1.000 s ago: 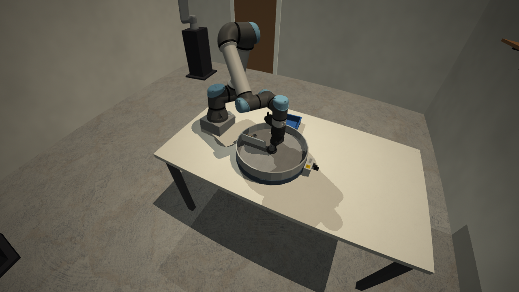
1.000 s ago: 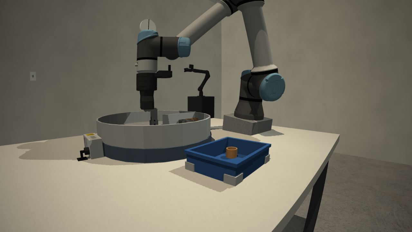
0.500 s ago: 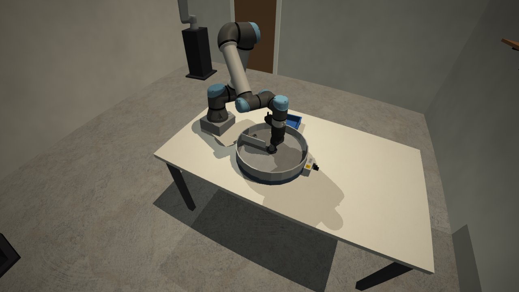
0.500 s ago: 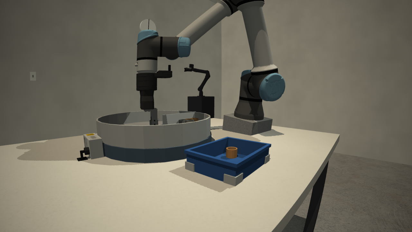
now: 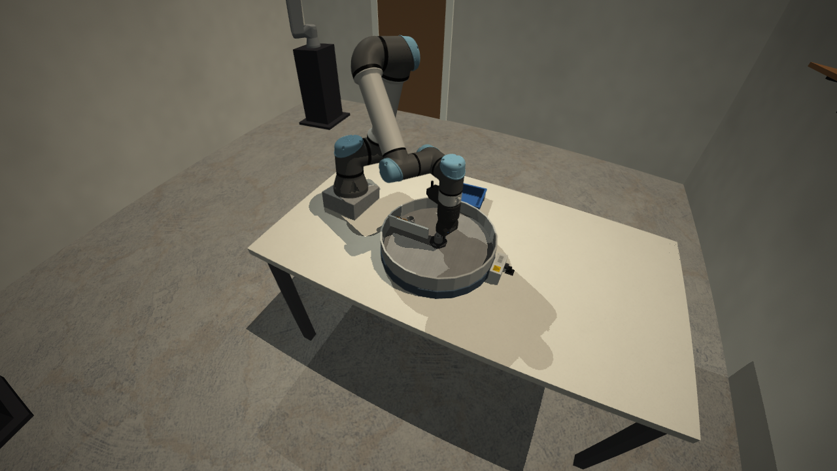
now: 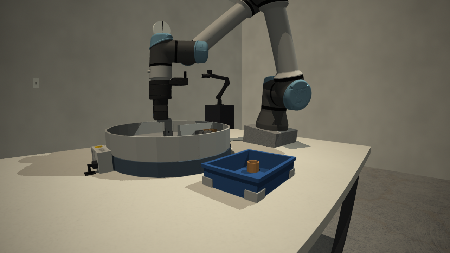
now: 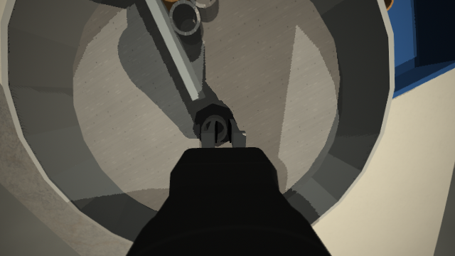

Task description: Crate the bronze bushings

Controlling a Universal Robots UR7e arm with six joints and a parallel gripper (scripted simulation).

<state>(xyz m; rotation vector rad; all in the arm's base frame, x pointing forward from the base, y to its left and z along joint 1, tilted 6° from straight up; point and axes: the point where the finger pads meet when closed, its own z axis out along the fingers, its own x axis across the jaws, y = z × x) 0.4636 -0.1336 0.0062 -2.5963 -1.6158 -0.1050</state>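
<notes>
The turning table is 10 mm ahead of my hand, 10 mm to the right of it and 30 mm below it. Also, from my hand: blue crate 10 mm behind, 330 mm to the left, 60 mm below.
</notes>
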